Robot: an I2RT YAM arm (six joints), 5 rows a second.
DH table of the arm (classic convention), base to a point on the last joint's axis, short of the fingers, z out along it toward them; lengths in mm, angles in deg. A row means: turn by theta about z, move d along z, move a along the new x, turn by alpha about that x. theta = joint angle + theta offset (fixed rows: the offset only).
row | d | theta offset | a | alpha
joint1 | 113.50 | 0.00 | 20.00 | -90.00
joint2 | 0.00 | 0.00 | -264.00 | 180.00
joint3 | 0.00 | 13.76 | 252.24 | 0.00
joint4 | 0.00 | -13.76 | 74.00 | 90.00
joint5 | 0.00 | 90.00 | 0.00 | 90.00
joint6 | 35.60 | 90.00 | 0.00 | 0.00
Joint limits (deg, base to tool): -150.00..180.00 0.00..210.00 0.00..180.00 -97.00..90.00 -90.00..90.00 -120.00..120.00
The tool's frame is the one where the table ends.
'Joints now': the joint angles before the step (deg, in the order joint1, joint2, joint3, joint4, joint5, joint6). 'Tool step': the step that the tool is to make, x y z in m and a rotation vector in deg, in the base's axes. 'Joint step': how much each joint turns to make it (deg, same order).
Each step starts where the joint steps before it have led.
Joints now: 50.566, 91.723, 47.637, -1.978, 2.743, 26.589
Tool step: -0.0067, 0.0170, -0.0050, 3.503, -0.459, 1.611
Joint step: 2.716, 2.261, 0.000, 5.212, -0.477, 2.058
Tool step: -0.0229, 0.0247, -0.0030, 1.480, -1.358, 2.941
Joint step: 5.864, 1.854, 0.498, 3.237, 2.371, 1.739
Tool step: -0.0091, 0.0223, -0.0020, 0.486, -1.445, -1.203
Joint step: 3.550, 3.280, 2.878, 1.254, 4.269, 2.344
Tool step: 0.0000, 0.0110, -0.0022, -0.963, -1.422, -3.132
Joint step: 1.221, 2.346, 2.385, -0.564, 4.413, 1.572
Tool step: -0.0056, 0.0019, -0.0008, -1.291, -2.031, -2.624
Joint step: 1.361, 0.135, 0.017, -0.407, 4.572, 0.856
